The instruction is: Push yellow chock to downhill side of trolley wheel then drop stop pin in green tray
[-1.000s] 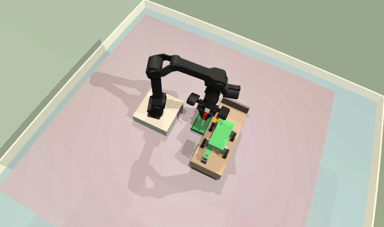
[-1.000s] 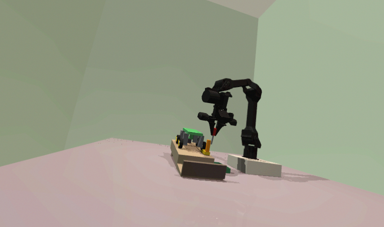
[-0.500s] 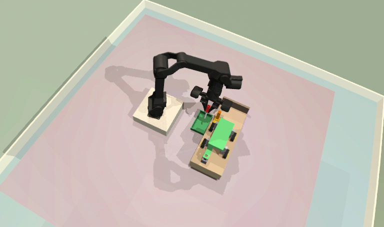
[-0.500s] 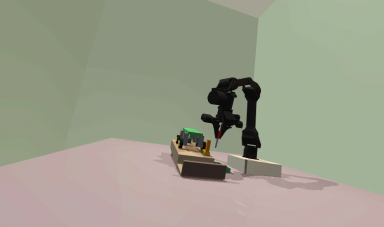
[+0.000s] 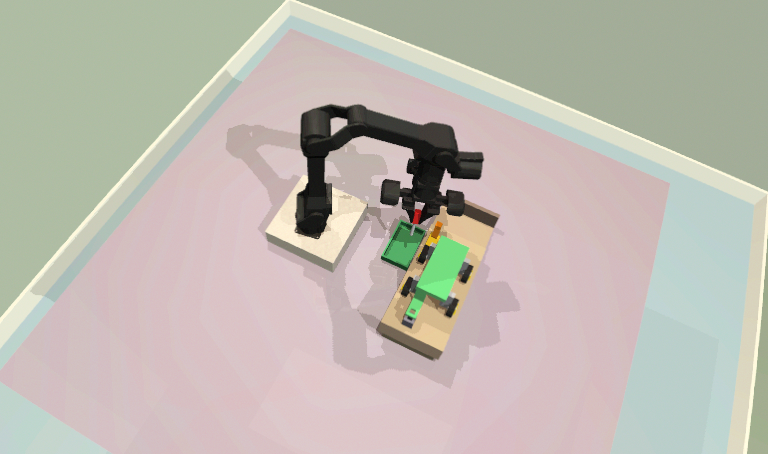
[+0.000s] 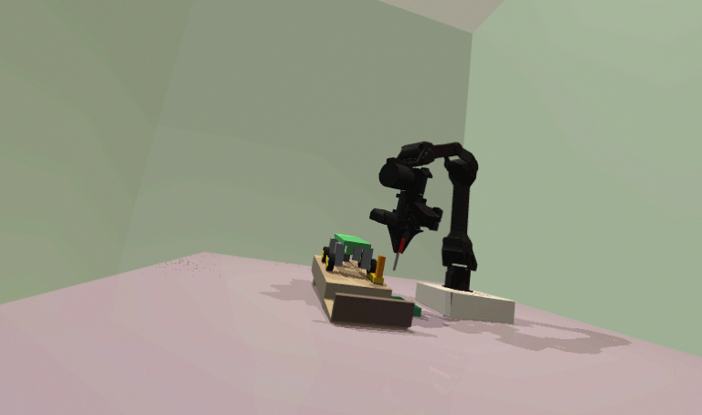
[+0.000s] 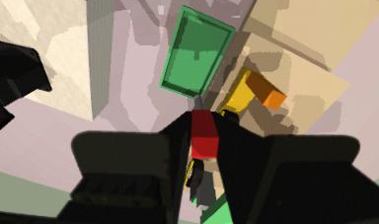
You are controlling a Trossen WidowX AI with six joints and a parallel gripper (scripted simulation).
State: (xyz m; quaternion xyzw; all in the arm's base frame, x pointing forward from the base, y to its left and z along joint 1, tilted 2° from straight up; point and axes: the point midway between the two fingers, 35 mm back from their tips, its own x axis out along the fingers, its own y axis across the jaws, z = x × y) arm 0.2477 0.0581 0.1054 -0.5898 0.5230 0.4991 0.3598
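The red-headed stop pin is right at my gripper tip. From my gripper tip the other things lie so: green tray: 140 mm below, 10 mm behind; then yellow chock: 50 mm below, 50 mm ahead; then trolley: 100 mm to the right, 90 mm ahead, 30 mm below.
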